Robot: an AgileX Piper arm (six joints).
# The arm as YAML. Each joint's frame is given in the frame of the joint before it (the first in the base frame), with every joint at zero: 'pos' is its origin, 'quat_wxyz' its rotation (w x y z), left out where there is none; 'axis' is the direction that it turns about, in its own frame. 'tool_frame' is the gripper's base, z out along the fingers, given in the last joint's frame.
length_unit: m
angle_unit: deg
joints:
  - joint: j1
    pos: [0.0, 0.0, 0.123]
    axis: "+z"
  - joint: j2
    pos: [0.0, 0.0, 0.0]
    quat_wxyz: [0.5, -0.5, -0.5, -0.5]
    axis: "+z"
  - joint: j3
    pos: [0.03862, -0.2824, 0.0]
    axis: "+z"
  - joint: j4
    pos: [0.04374, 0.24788, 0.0]
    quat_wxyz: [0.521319, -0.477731, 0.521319, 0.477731]
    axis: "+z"
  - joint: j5
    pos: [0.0, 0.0, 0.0]
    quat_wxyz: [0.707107, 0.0, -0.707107, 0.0]
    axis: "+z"
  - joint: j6
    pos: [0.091, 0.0, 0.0]
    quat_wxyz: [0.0, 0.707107, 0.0, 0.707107]
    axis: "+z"
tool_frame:
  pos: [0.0, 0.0, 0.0]
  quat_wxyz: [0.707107, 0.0, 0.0, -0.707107]
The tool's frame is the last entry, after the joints.
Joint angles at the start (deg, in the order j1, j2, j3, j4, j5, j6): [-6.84, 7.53, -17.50, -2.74, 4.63, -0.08]
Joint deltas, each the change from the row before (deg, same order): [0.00, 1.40, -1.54, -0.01, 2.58, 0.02]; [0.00, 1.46, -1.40, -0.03, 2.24, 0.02]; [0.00, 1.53, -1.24, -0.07, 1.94, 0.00]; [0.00, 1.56, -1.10, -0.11, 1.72, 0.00]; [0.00, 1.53, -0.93, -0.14, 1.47, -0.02]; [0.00, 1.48, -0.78, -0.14, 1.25, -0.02]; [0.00, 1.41, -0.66, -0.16, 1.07, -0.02]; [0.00, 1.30, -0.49, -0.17, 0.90, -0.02]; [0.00, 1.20, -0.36, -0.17, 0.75, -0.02]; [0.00, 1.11, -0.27, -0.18, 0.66, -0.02]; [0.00, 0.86, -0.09, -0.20, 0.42, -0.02]
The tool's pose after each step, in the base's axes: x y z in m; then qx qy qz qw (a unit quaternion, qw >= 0). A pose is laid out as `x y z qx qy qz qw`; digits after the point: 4 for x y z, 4 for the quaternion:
0.0531 -0.0069 0.3041 0.0255 0.6562 -0.0653 0.7513
0.0557 -0.0074 0.3071 0.0267 0.6711 -0.0648 0.7380
0.0589 -0.0080 0.3096 0.0275 0.6854 -0.0647 0.7248
0.0623 -0.0086 0.3115 0.0281 0.6991 -0.0649 0.7115
0.0660 -0.0092 0.3128 0.0283 0.7119 -0.0654 0.6987
0.0698 -0.0098 0.3135 0.0283 0.7237 -0.0659 0.6864
0.0735 -0.0104 0.3139 0.0282 0.7345 -0.0665 0.6747
0.0771 -0.0110 0.3136 0.0279 0.7445 -0.0673 0.6636
0.0805 -0.0116 0.3128 0.0276 0.7537 -0.0680 0.6531
0.0837 -0.0121 0.3118 0.0271 0.7622 -0.0688 0.6431
0.0863 -0.0126 0.3103 0.0264 0.7689 -0.0699 0.6350

